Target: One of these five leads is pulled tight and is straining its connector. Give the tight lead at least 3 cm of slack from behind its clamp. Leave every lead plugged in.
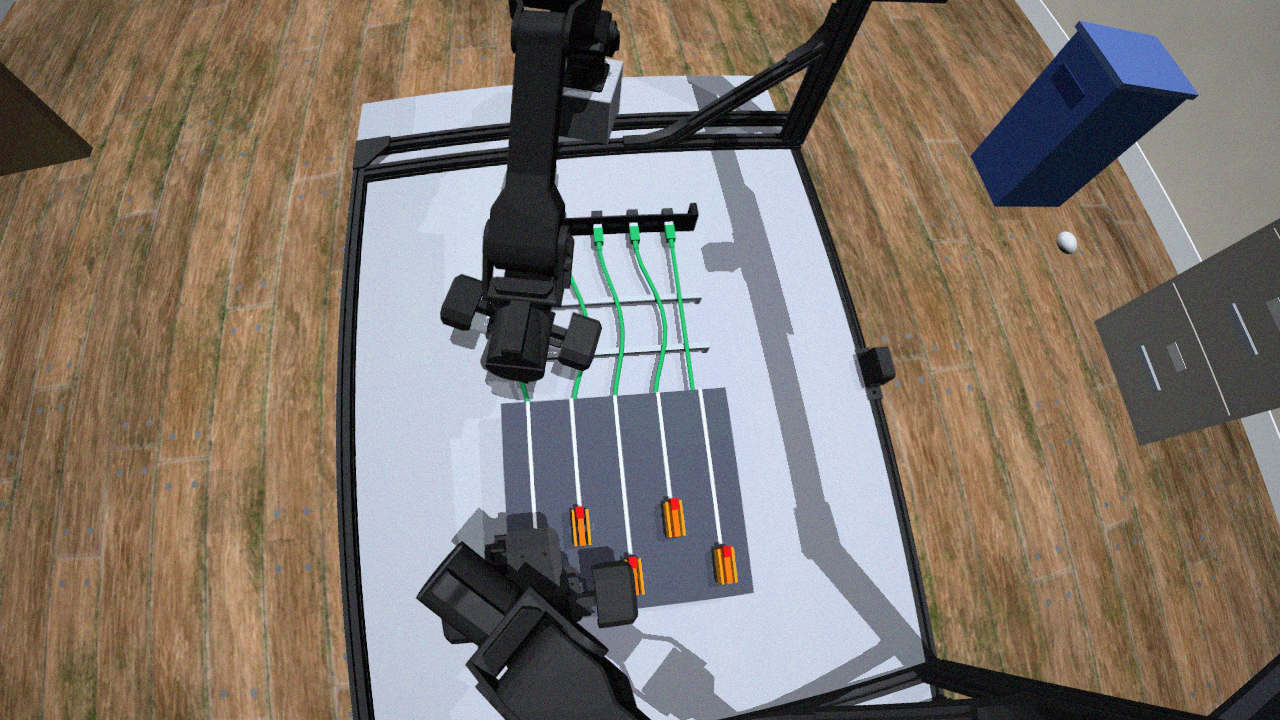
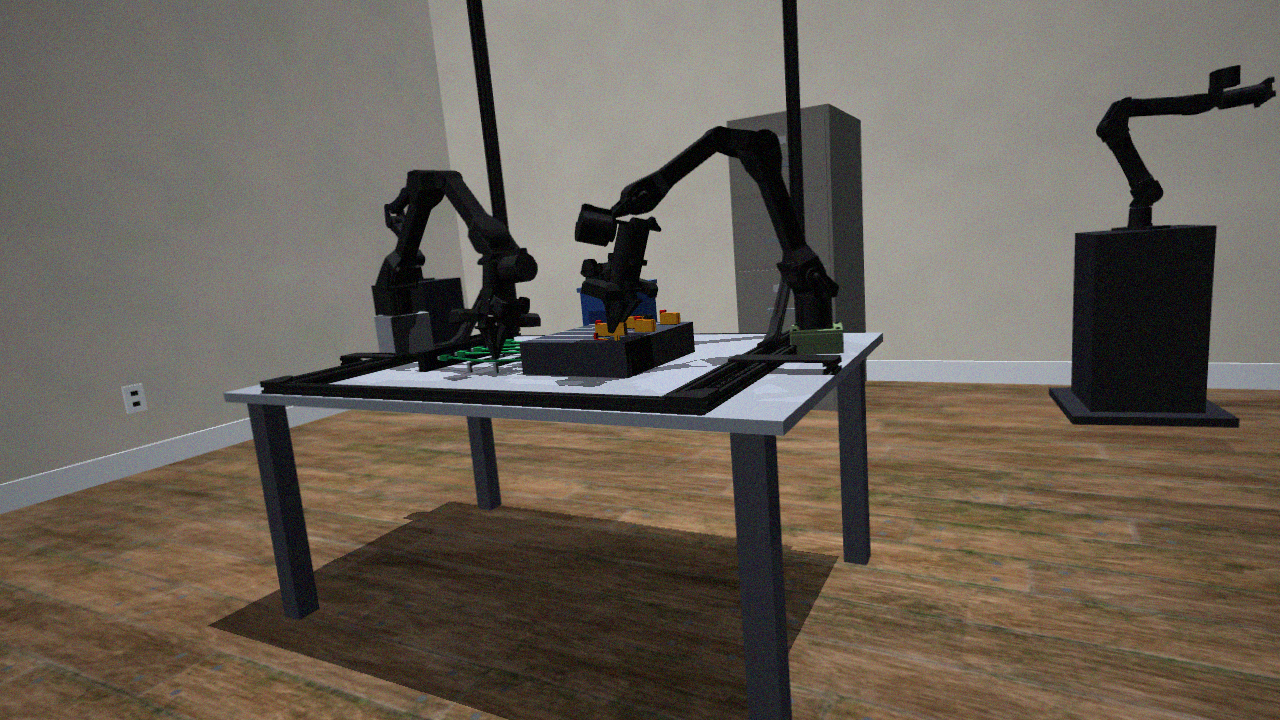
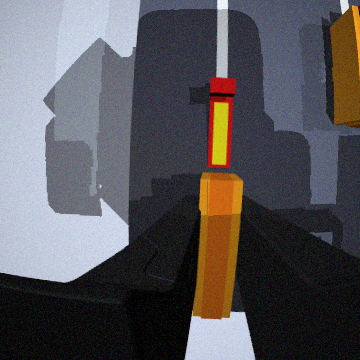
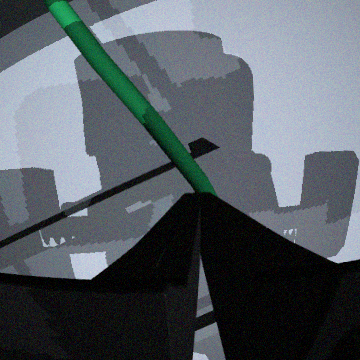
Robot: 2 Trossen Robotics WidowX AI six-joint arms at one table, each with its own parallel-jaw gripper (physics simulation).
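Frame: origin at the left arm's base, x ahead, y left, z up, level; centimetres.
Where they show: left gripper, fingertip midpoint: [image 2: 612, 332] [image 3: 213, 208]; right gripper, fingertip midpoint: [image 2: 495, 359] [image 4: 196, 205]; left arm's base, link origin: [image 2: 816, 326]; right arm's base, link origin: [image 1: 585, 75] [image 2: 401, 313].
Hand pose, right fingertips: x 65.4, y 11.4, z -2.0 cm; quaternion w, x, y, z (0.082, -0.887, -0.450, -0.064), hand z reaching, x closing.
Note:
Things, the pixels of their top centre, and the offset from my right fingertips. "spot": a spot on its surface instead.
- black bar, surface spot: [image 1: 637, 223] spot: dx +12.4, dy -22.6, dz +0.2 cm
- dark board, top centre: [image 1: 624, 499] [image 2: 609, 331] dx -23.7, dy -5.7, dz +4.0 cm
- leftmost orange connector, surface spot: [image 3: 218, 250] spot: dx -29.1, dy +6.9, dz +7.3 cm
- red plug with a yellow face, surface spot: [image 3: 220, 132] spot: dx -26.0, dy +6.0, dz +4.2 cm
- leftmost green lead, surface spot: [image 4: 118, 82] spot: dx -4.6, dy +0.6, dz +0.1 cm
- neighbouring orange connector, surface spot: [image 3: 344, 68] spot: dx -24.8, dy +1.1, dz +5.2 cm
Five leads run from a black bar [image 1: 637, 223], green across two thin rods [image 1: 683, 302], then white over a dark board [image 1: 737, 500] [image 2: 602, 357] to orange connectors [image 1: 673, 517] [image 1: 725, 565]. My left gripper [image 1: 539, 537] [image 2: 612, 322] [image 3: 213, 208] is shut on the leftmost orange connector [image 3: 218, 250]. A red plug with a yellow face [image 3: 220, 132] lies just past that connector's end on its white lead [image 3: 222, 53] [image 1: 530, 465]. My right gripper [image 1: 522, 377] [image 2: 495, 343] [image 4: 196, 205] is shut. The leftmost green lead [image 4: 118, 82] runs under its tips, not between them.
A black frame rail [image 1: 352, 429] rings the table, with a small black box [image 1: 875, 366] on its right side. A neighbouring orange connector [image 3: 344, 68] stands close to the left gripper. A grey cabinet [image 2: 830, 215] stands behind the table.

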